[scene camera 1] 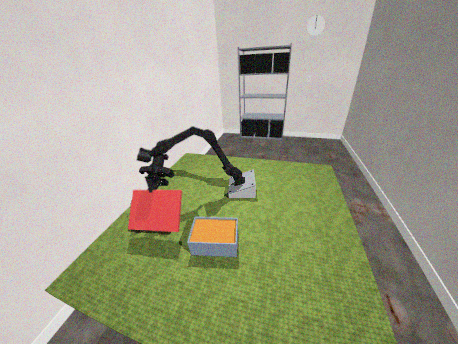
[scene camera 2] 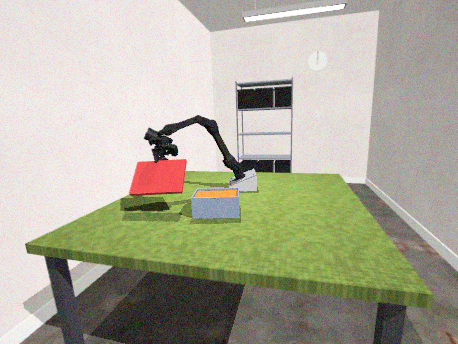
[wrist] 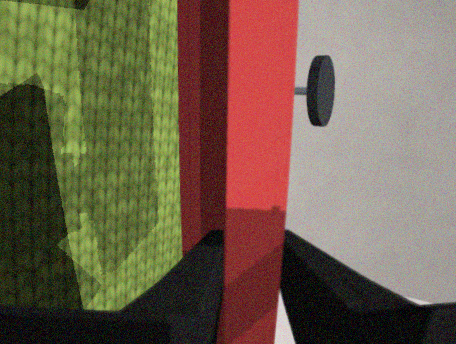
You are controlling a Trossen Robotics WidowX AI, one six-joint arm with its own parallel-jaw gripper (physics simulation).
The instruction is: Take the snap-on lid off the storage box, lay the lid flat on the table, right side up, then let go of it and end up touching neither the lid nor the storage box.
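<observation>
The red lid (scene camera 1: 157, 212) (scene camera 2: 159, 177) (wrist: 260, 110) is held in the air over the table (scene camera 1: 295, 280) (scene camera 2: 310, 240), to the left of the storage box. It is tilted, with its far edge raised and its smooth top face toward the scene cameras. My gripper (scene camera 1: 151, 189) (scene camera 2: 159, 160) (wrist: 249, 241) is shut on the lid's far edge, one finger on each side in the wrist view. The blue-grey storage box (scene camera 1: 214, 249) (scene camera 2: 216, 208) stands open and upright on the table, with an orange inside. The lid and the box are apart.
The arm's light grey base (scene camera 1: 245, 189) (scene camera 2: 247, 183) stands behind the box. The left wall runs close beside the table's left edge. A shelf rack (scene camera 1: 264, 96) (scene camera 2: 264, 133) stands against the back wall, beyond the table.
</observation>
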